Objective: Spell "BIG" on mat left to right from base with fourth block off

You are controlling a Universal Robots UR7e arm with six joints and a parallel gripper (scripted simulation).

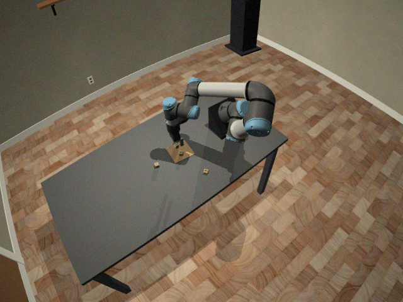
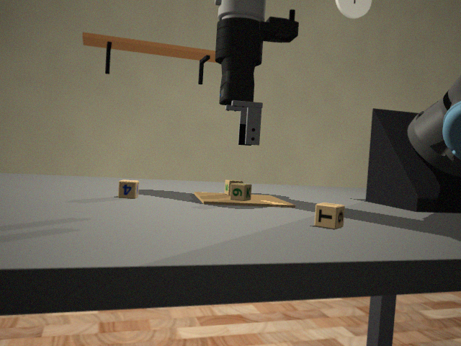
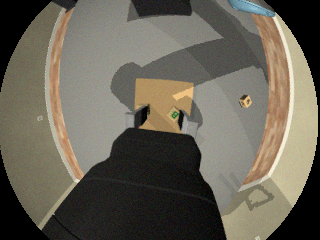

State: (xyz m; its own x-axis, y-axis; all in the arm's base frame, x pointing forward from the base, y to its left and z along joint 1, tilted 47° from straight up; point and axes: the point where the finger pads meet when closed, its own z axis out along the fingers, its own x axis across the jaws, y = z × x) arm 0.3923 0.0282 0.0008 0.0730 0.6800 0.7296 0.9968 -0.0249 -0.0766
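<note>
Now: hand 11 cm above the tan mat and 1 cm to the left of it. Round my hand: T block: 23 cm to the left, 10 cm below, 4 cm behind.
</note>
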